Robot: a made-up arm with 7 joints.
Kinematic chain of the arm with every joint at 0, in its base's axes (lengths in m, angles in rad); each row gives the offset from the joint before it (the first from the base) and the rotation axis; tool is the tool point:
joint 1: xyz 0 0 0.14 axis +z
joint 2: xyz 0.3 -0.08 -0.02 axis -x
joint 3: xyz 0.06 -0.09 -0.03 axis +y
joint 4: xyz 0 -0.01 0.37 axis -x
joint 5: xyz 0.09 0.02 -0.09 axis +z
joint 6: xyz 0.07 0 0.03 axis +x
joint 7: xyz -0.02 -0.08 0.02 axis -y
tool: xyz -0.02 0 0.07
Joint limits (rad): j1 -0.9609..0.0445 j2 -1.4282..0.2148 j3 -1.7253..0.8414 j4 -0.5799..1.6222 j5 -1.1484..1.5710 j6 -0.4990..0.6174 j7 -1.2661..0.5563
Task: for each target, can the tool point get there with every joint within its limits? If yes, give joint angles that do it. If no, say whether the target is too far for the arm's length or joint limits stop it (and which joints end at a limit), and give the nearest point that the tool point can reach.
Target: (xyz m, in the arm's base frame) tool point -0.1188 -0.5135 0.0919
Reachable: yes | joints -0.6786 -1.2401 -0.3935 1.0167 -0.6386 0.4237 0.4116
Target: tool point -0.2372 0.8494 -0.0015
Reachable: no: joint limits stop it (at a limit: joint 1, joint 2, joint 3, joint 4, joint 7) | nearest point -0.1135 0.0879 -0.0326 | short by 0.772 m
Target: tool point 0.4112 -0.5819 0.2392
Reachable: yes | joints -0.3125 -0.7794 0.1477 0.3502 0.4642 0.3552 0.1430
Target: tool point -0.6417 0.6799 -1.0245
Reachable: no: too far | nearest point -0.1467 0.0341 -0.0855 | short by 1.242 m
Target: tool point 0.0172 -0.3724 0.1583
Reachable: yes | joints -0.1387 -1.2193 -1.2806 -0.1575 1.1738 0.4027 -0.4712
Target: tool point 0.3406 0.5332 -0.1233
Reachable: no: joint limits stop it (at a limit: joint 1, joint 2, joint 3, joint 4, joint 5, joint 6) | nearest point -0.0478 0.0645 -0.0193 | short by 0.618 m
